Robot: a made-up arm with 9 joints. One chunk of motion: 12 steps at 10 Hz.
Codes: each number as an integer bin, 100 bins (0 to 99) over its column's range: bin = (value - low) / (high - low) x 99, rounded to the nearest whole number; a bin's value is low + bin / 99 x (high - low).
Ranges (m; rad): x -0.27..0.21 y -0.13..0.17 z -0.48..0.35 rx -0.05..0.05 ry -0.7..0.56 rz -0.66..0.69
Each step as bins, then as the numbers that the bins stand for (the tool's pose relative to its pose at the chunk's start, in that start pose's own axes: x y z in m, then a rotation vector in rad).
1 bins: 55 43 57 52 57 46
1 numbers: -0.0033 0.0003 -0.0021 0.0025 0.0255 -0.0327
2 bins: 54 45 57 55 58 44
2 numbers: -0.0082 0.0064 -0.0021 0.0056 0.0382 -0.0600
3 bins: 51 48 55 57 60 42
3 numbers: -0.0227 0.0155 -0.0189 0.0076 0.0636 -0.0873
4 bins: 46 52 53 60 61 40
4 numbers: -0.0470 0.0276 -0.0357 0.0106 0.0764 -0.1145
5 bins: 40 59 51 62 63 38
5 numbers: -0.0761 0.0488 -0.0524 0.0126 0.1018 -0.1418
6 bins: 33 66 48 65 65 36
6 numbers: -0.1100 0.0700 -0.0776 0.0157 0.1273 -0.1691
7 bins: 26 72 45 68 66 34
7 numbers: -0.1439 0.0882 -0.1027 0.0187 0.1400 -0.1964
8 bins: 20 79 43 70 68 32
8 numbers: -0.1730 0.1094 -0.1195 0.0207 0.1655 -0.2236
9 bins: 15 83 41 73 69 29
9 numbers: -0.1973 0.1215 -0.1363 0.0237 0.1782 -0.2645
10 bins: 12 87 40 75 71 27
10 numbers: -0.2118 0.1336 -0.1446 0.0258 0.2036 -0.2918
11 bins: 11 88 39 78 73 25
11 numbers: -0.2167 0.1367 -0.1530 0.0288 0.2291 -0.3191
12 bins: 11 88 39 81 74 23
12 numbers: -0.2167 0.1367 -0.1530 0.0318 0.2418 -0.3464
